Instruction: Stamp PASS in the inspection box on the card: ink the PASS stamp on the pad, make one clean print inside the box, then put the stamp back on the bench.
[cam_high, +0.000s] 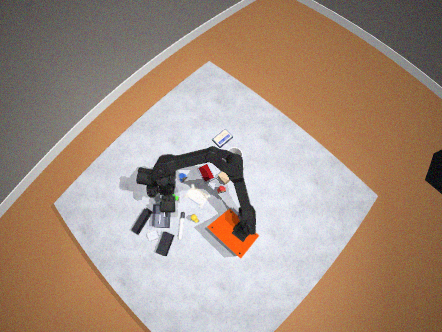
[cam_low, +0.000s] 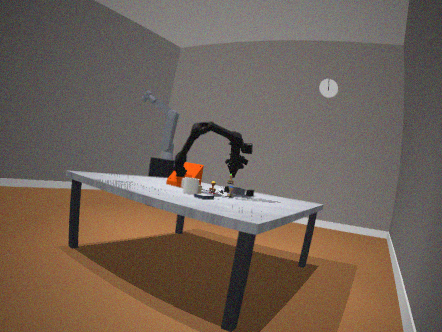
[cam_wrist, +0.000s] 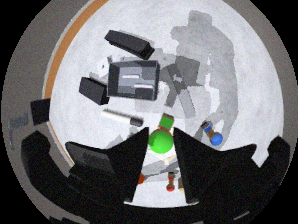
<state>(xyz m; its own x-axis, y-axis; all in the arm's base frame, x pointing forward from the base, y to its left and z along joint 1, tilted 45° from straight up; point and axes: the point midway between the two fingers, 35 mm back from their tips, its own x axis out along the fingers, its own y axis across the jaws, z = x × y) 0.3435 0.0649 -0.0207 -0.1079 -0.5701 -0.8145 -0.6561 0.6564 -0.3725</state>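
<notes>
My gripper tip is 10 cm to the right of the tray and 10 cm above it. Also, from my gripper tip: green PASS stamp 2 cm below, 1 cm to the right, 1 cm behind; pen 11 cm below, 9 cm behind, 6 cm to the left; blue-knobbed stamp 11 cm to the right, 9 cm below, 4 cm ahead.
</notes>
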